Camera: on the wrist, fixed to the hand. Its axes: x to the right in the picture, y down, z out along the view.
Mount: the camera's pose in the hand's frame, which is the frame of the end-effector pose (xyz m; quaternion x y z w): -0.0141 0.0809 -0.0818 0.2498 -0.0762 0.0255 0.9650
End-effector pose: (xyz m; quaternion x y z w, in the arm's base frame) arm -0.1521 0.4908 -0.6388 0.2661 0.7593 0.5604 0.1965
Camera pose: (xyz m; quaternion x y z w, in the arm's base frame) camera -0.1750 0.4396 -0.5374 0.3679 0.8509 0.3358 0.1667
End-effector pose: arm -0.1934 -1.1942 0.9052 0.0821 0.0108 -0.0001 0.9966
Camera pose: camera -0.2091 -1.1010 0.8381 0.3284 -0.0676 0.0164 0.9420
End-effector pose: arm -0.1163 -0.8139 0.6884 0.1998 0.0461 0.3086 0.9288
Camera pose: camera -0.1896 -0.7352 0.6453 0.4495 0.0457 0.2947 0.8420
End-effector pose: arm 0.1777 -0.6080 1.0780 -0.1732 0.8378 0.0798 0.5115
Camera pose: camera 0.0856 -0.5555 1.1249 -0.0119 0.7939 -0.1060 0.5987
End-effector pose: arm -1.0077 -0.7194 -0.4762 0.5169 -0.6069 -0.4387 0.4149
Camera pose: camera -0.9490 -0.7074 -0.3770 0.5535 -0.7400 -0.3005 0.2362
